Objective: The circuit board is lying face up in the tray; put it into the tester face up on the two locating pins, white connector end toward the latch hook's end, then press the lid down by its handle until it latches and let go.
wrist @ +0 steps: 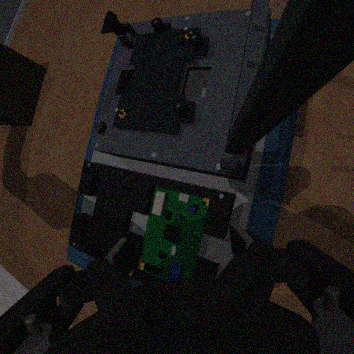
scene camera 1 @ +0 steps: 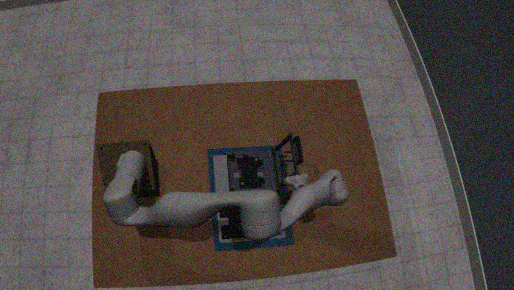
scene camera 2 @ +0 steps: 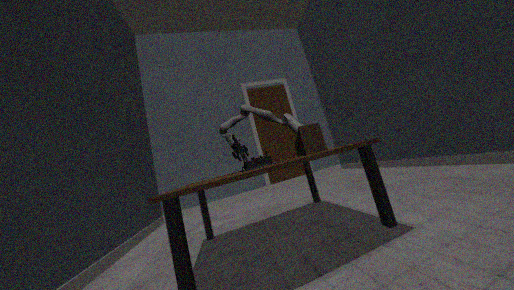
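Seen in the pictures: gripper, fingertip midpoint: [wrist: 180, 243]; arm's base at its link origin: [scene camera 1: 133, 162] [scene camera 2: 303, 133].
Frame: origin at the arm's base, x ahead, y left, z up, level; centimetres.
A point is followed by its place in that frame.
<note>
The green circuit board [wrist: 173, 232] @(x 47.4, y -14.6, z -14.9 cm) lies face up in the black tray [wrist: 102, 200] @(x 35.5, y -14.8, z -15.4 cm), with its white connector at the end nearer the tester. My gripper [wrist: 180, 243] @(x 50.8, y -12.8, z -7.5 cm) [scene camera 2: 240, 151] @(x 50.8, y -12.8, z -7.5 cm) is open and hangs a little above the tray, one finger on each side of the board, holding nothing. The grey tester [wrist: 211, 116] @(x 49.0, y -1.7, z -11.2 cm) [scene camera 1: 250, 170] @(x 42.2, y 2.0, z -10.2 cm) sits just beyond the tray with its dark nest bare. Its lid [wrist: 281, 70] [scene camera 1: 293, 149] @(x 55.2, y 3.8, z 6.7 cm) stands raised on the right side. A black latch hook [wrist: 112, 22] @(x 36.1, y 6.2, z -7.3 cm) stands at the tester's far end. In scene camera 1 my arm hides most of the tray and the board.
Tester and tray sit on a blue mat [scene camera 1: 211, 172] @(x 27.6, y 3.2, z -16.9 cm) [wrist: 267, 211] @(x 56.5, y -9.0, z -17.0 cm) on the brown table [scene camera 1: 313, 115] @(x 70.4, y 30.1, z -17.2 cm) [scene camera 2: 212, 181] @(x 69.8, y 44.4, z -17.2 cm). My arm's base stands by a dark box [scene camera 1: 146, 167] @(x 4.6, y -1.1, z -1.6 cm) [scene camera 2: 311, 138] @(x -2.5, y 5.5, z -5.7 cm) at the table's left end.
</note>
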